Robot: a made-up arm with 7 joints. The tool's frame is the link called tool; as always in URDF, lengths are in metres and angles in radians. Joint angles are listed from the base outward.
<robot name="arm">
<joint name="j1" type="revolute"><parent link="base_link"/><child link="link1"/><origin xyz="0 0 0.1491"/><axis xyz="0 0 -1"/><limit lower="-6.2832" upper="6.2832"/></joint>
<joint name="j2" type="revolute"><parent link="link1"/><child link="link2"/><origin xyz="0 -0.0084 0.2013"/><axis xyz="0 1 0"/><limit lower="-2.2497" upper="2.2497"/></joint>
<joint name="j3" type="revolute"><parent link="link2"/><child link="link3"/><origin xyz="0 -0.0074 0.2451"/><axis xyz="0 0 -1"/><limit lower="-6.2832" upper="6.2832"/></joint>
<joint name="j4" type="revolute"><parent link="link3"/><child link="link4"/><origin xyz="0 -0.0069 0.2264"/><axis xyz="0 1 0"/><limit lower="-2.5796" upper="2.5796"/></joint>
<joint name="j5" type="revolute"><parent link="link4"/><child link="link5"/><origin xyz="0 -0.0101 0.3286"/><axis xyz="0 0 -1"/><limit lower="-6.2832" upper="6.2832"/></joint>
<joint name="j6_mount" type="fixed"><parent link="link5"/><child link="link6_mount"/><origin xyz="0 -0.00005 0.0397"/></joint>
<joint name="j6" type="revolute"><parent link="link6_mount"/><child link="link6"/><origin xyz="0 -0.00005 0.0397"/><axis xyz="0 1 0"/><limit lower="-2.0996" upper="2.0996"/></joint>
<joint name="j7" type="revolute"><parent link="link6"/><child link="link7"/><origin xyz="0 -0.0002 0.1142"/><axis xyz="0 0 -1"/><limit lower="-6.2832" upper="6.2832"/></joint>
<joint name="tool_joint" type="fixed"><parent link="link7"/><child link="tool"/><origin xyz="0 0 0" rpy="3.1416 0 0"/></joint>
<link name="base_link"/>
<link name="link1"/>
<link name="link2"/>
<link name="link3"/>
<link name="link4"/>
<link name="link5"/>
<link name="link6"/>
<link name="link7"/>
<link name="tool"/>
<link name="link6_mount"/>
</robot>
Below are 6 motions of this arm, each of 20 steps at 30 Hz.
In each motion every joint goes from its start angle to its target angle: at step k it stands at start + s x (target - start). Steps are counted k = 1, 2, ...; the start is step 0. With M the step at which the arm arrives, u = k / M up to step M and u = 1 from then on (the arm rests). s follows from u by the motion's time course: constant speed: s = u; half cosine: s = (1 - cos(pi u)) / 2; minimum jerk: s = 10 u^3 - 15 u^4 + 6 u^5.
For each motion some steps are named. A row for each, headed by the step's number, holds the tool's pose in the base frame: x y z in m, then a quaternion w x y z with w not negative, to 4 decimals.
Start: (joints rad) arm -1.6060 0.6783 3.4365 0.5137 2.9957 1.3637 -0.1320
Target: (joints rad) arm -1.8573 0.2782 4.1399 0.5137 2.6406 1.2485 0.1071
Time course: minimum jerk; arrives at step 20
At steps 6, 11, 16, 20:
6: -0.1008 0.4372 1.1420 0.4908 0.5676 0.4863 -0.4477
11: -0.1673 0.3070 1.1938 0.4817 0.6630 0.4645 -0.3356
16: -0.1938 0.2027 1.2213 0.4562 0.7299 0.4371 -0.2609
20: -0.1958 0.1859 1.2250 0.4507 0.7401 0.4319 -0.2502

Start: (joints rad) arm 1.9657 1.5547 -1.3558 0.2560 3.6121 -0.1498 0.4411
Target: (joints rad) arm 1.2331 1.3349 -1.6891 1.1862 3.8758 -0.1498 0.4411
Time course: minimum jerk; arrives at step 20
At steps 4, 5, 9, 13, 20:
4: -0.1926 -0.9565 0.3203 0.4178 -0.3298 -0.5732 -0.6230
5: -0.1382 -0.9620 0.3283 0.4400 -0.3091 -0.5873 -0.6049
9: 0.2148 -0.9080 0.3923 0.5686 -0.1677 -0.6652 -0.4540
13: 0.5385 -0.6654 0.4791 0.6616 -0.0009 -0.7171 -0.2193
20: 0.6539 -0.4381 0.5322 0.6783 0.1029 -0.7263 -0.0437

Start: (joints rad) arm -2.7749 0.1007 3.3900 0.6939 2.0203 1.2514 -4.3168
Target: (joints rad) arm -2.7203 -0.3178 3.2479 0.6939 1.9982 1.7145 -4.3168
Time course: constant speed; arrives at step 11
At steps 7, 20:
7: 0.2550 -0.2588 1.1239 0.1032 -0.7021 -0.4315 -0.5569
20: 0.3510 -0.2954 1.0503 0.1248 -0.7184 -0.3666 -0.5779

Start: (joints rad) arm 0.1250 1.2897 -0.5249 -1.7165 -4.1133 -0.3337 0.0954
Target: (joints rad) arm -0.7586 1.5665 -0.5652 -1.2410 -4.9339 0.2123 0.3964
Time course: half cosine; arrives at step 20
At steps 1, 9, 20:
1: 0.2445 -0.2926 0.8997 0.1610 -0.3782 0.9100 0.0547
9: 0.4814 -0.1764 0.8699 0.1273 -0.6300 0.7444 0.1808
20: 0.6815 0.2154 0.7453 0.0564 0.8189 -0.3992 -0.4085

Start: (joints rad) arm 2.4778 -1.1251 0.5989 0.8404 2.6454 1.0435 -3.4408
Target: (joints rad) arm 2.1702 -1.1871 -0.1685 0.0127 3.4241 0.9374 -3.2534
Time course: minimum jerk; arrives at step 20
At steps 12, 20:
12: 0.5282 0.6807 0.7578 0.7495 0.2505 -0.5434 0.2832
20: 0.4963 0.7632 0.6288 0.7876 0.2048 -0.4504 0.3673

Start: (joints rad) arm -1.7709 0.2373 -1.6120 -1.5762 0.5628 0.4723 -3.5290
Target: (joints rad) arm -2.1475 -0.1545 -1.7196 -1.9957 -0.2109 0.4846 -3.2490
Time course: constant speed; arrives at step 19
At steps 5, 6, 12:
5: 0.4616 0.2807 0.7979 0.2270 0.7886 0.1521 -0.5509
6: 0.4584 0.2806 0.7900 0.2133 0.7823 0.1714 -0.5595
12: 0.4361 0.2839 0.7373 0.1349 0.7264 0.2766 -0.6145

